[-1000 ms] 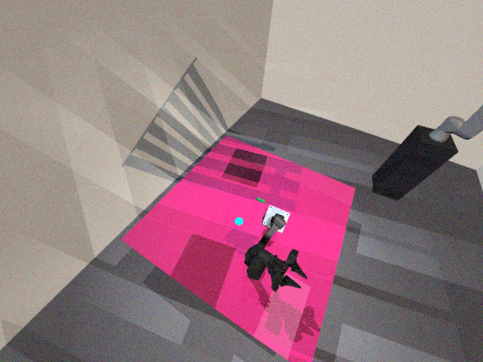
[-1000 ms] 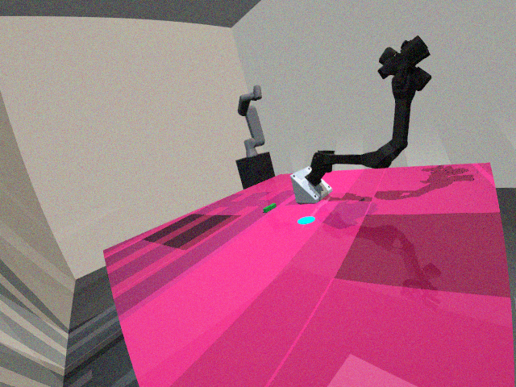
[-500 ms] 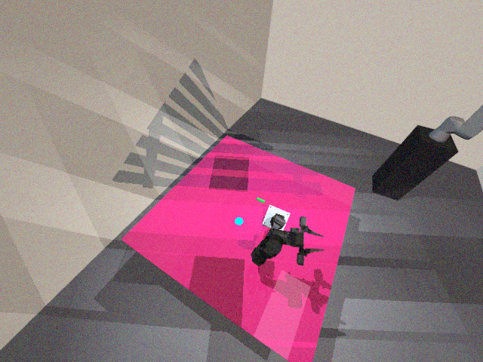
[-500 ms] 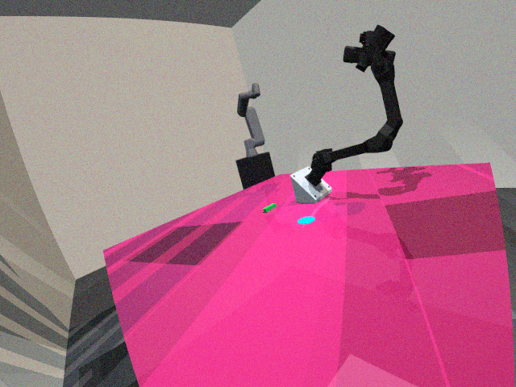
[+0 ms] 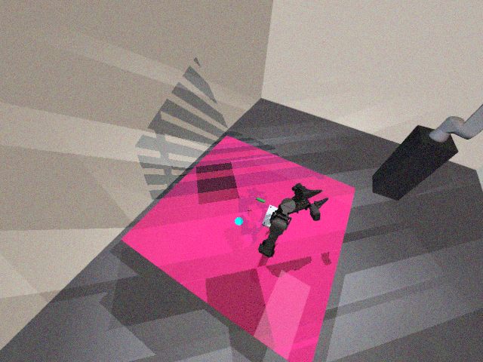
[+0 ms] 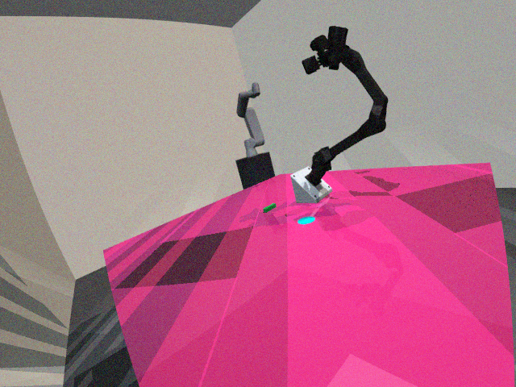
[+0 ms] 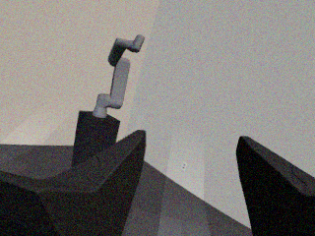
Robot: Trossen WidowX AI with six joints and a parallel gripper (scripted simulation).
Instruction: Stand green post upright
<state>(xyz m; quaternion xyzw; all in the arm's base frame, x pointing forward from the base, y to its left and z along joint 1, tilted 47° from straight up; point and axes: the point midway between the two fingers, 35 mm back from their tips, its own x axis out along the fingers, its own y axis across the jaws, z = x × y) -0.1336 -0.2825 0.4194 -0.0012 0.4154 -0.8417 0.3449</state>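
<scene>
The green post is 31 cm ahead of my gripper tip, 23 cm to the right of it and 57 cm below it. Round my gripper tip: cyan circle: 39 cm ahead, 58 cm below.
</scene>
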